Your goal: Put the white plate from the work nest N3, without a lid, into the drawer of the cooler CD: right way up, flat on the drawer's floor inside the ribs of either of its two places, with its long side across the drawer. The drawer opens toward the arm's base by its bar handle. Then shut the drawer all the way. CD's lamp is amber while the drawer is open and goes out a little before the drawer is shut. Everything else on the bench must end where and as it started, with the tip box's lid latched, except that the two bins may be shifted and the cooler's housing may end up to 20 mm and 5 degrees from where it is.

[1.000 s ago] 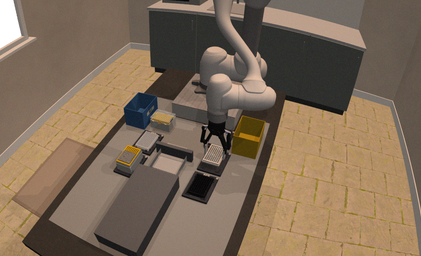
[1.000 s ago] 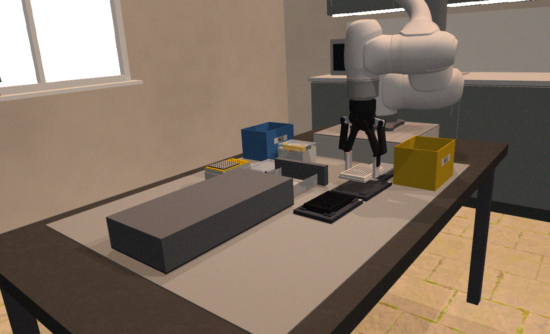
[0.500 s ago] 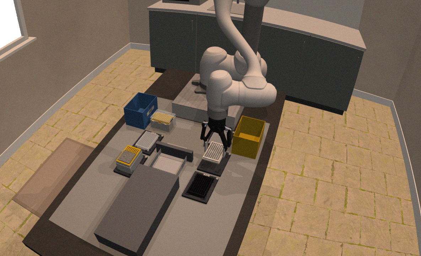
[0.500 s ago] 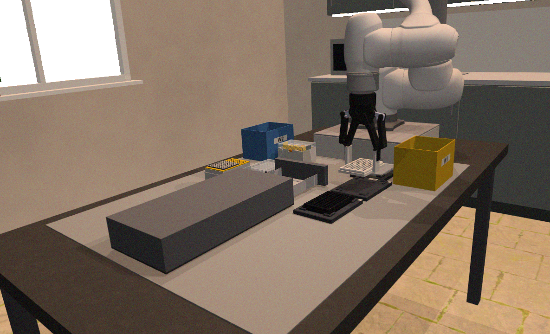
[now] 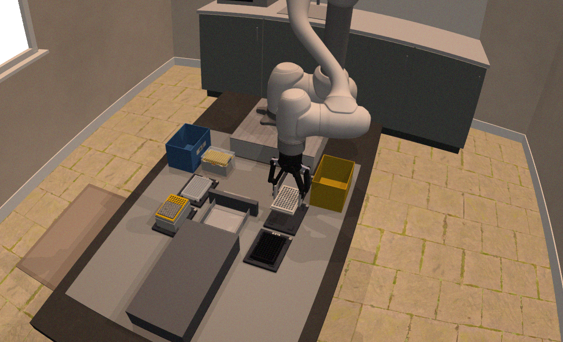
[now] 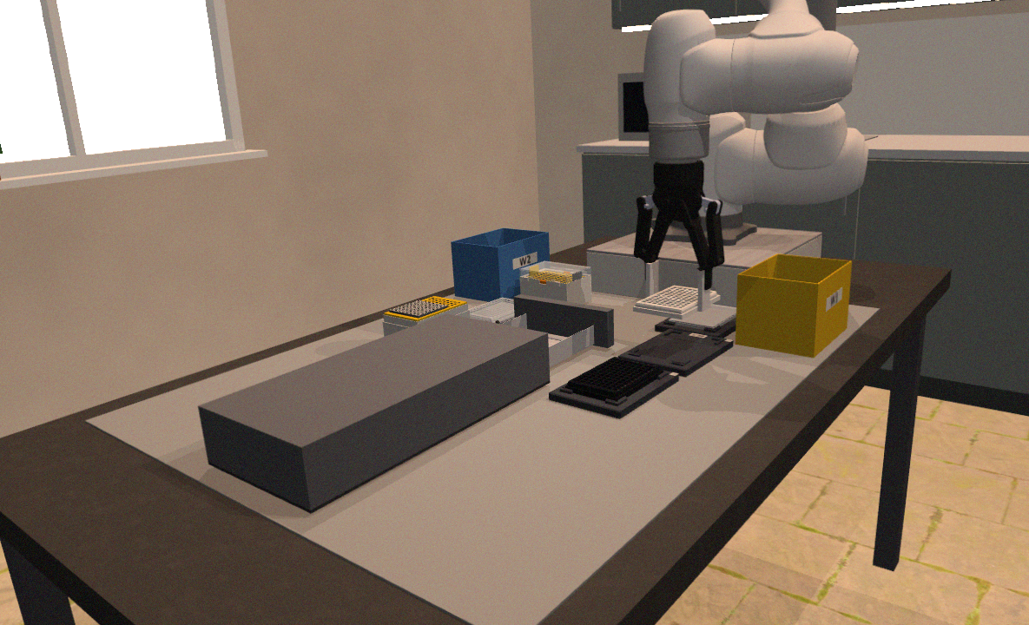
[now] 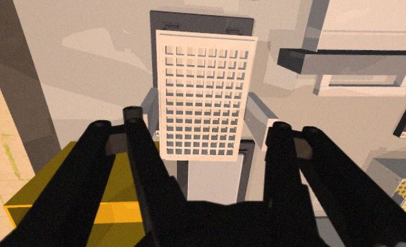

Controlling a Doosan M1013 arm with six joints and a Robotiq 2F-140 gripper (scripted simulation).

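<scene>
The drawer lies 210 mm to the right of my hand, 130 mm ahead of it and 80 mm below it. Also, from my hand: white plate (20 mm below); then black plate (180 mm ahead, 90 mm below, 20 mm to the right); then flat cover (170 mm behind, 90 mm below, 10 mm to the right).
</scene>
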